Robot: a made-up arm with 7 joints. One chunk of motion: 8 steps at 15 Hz.
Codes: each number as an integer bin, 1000 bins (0 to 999) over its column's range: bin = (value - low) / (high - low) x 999, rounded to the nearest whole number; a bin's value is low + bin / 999 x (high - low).
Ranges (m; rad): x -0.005..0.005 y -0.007..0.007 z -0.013..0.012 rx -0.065..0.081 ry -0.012..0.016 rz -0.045..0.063
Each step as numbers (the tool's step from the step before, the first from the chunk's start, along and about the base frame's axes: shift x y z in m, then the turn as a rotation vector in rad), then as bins.
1 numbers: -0.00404 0.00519 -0.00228 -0.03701 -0.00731 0.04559
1 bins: 96 870 428 192 167 838
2 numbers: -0.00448 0.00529 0.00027 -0.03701 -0.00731 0.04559
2 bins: 52 877 530 192 167 838
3 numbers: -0.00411 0.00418 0.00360 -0.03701 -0.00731 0.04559
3 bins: 89 798 663 192 167 838
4 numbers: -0.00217 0.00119 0.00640 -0.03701 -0.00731 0.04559
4 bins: 283 584 775 192 167 838
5 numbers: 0.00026 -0.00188 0.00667 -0.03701 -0.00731 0.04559
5 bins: 525 365 786 192 167 838
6 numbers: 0.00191 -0.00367 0.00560 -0.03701 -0.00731 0.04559
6 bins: 690 238 743 192 167 838
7 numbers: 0.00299 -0.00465 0.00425 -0.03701 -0.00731 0.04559
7 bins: 798 168 689 192 167 838
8 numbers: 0.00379 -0.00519 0.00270 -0.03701 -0.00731 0.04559
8 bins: 878 129 627 192 167 838
